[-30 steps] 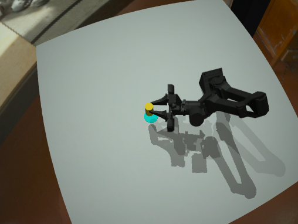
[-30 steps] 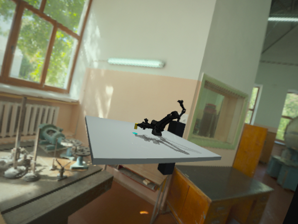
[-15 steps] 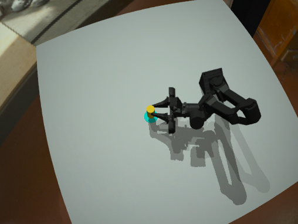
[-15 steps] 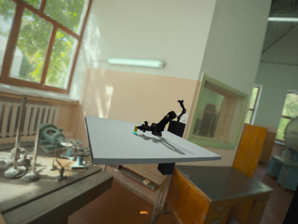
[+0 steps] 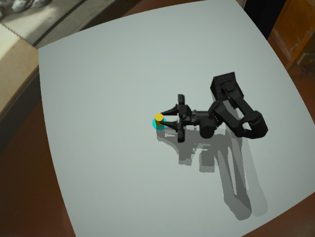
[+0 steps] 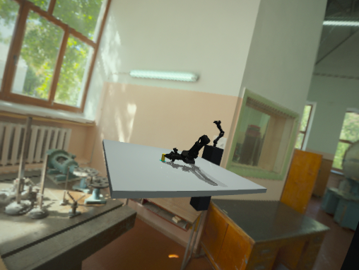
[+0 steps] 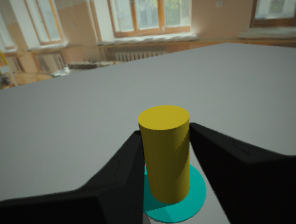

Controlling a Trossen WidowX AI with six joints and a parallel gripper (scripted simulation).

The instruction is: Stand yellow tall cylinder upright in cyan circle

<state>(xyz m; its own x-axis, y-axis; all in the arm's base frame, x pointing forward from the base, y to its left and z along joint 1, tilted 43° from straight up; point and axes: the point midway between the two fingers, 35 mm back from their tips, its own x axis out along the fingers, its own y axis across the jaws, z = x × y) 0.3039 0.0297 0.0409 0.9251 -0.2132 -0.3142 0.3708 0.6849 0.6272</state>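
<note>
My gripper tip is 2 cm above the yellow cylinder. The rest, counted from my gripper tip: cyan circle (5 cm below).
</note>
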